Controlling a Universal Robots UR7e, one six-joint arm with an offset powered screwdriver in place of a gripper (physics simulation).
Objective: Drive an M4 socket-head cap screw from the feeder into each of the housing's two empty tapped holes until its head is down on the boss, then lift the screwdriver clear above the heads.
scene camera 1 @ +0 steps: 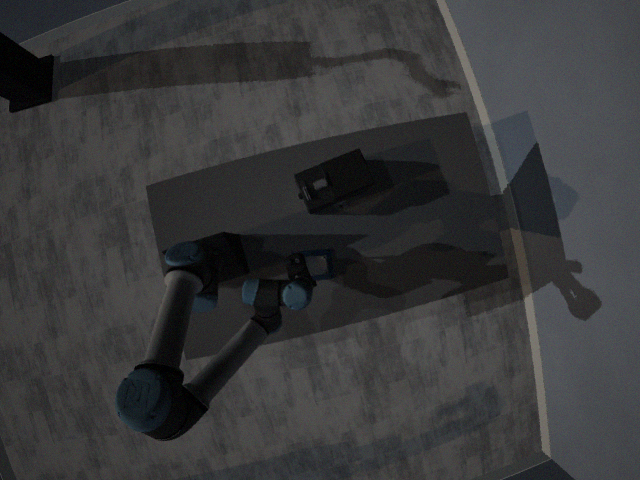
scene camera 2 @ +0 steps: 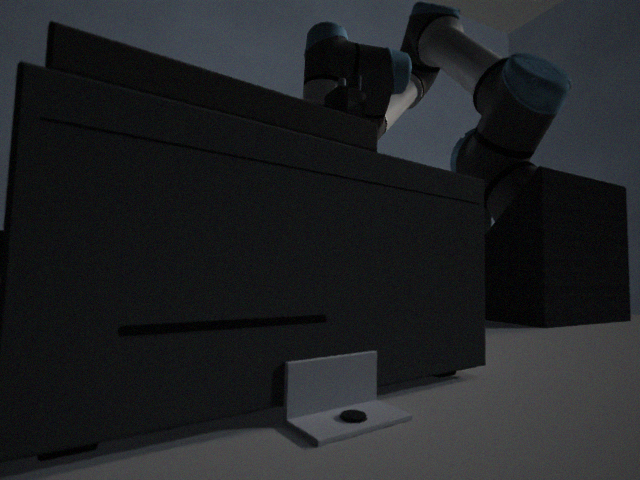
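The housing (scene camera 1: 318, 264) shows in scene camera 1 as a small light-grey patch with a blue surround, near the middle of the dark table. Its holes and any screws are too small and dark to make out. The feeder (scene camera 1: 343, 175) (scene camera 2: 232, 248) is a dark box behind the housing in scene camera 1 and fills much of scene camera 2, hiding the housing. My screwdriver (scene camera 1: 297, 265) is at the housing's left edge in scene camera 1. In scene camera 2 part of its mount shows above the feeder's top edge. Its tip is hidden, so whether it bears a screw cannot be told.
The arm's dark base block (scene camera 1: 230, 255) (scene camera 2: 584, 248) stands left of the housing on the table (scene camera 1: 206, 201). A pale L-shaped bracket (scene camera 2: 330, 384) with a dark disc (scene camera 2: 353, 415) stands against the feeder's side. Long shadows cross the table's right part.
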